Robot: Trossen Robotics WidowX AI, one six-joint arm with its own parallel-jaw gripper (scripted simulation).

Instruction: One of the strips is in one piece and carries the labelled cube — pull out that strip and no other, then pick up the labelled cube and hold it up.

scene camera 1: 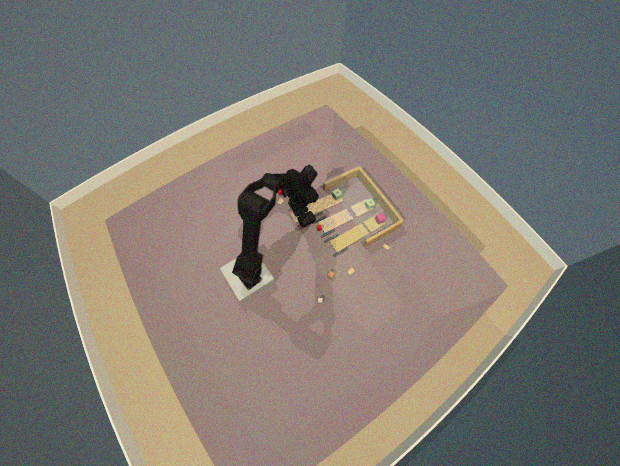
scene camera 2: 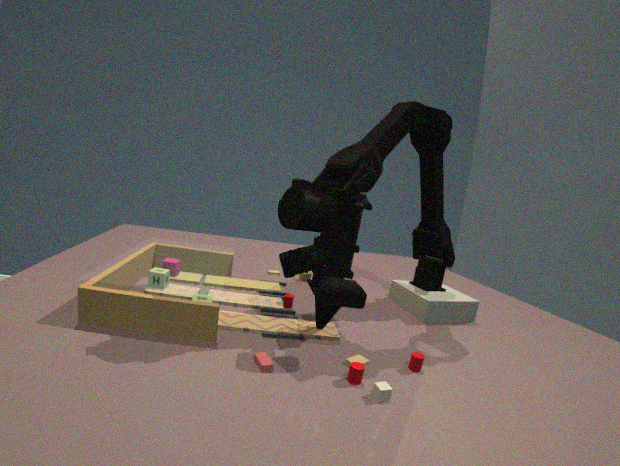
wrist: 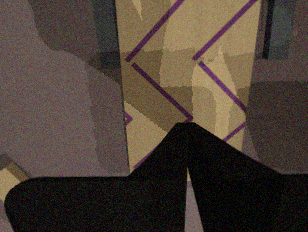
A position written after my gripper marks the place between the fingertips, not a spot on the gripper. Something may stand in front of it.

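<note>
My gripper is visible at [wrist: 184,131] and at [scene camera 2: 319,328].
</note>
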